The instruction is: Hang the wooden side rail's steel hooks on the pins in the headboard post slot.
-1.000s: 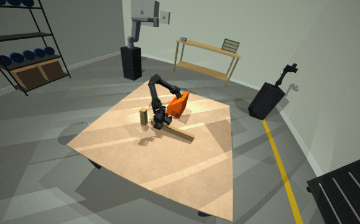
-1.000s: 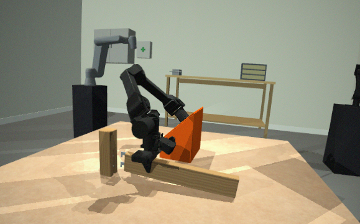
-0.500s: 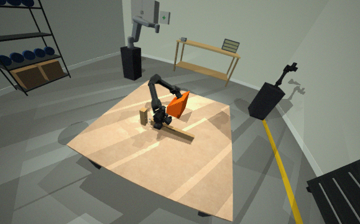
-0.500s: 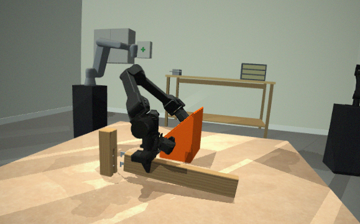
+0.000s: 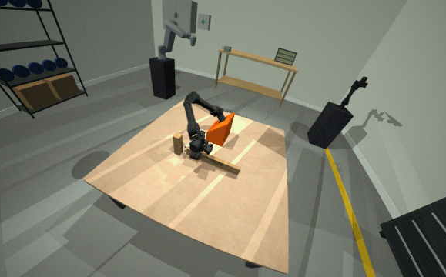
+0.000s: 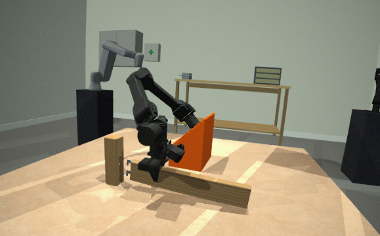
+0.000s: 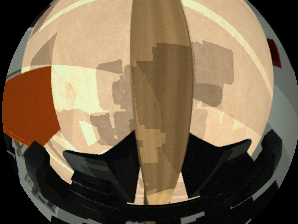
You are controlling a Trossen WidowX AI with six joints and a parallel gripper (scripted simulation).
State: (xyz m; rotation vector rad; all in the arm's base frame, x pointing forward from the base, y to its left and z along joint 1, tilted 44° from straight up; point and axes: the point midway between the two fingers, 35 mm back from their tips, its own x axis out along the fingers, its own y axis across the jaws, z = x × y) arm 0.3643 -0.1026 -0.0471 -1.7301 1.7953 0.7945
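The headboard post is 17 cm to the right of my gripper tip and 4 cm above it.
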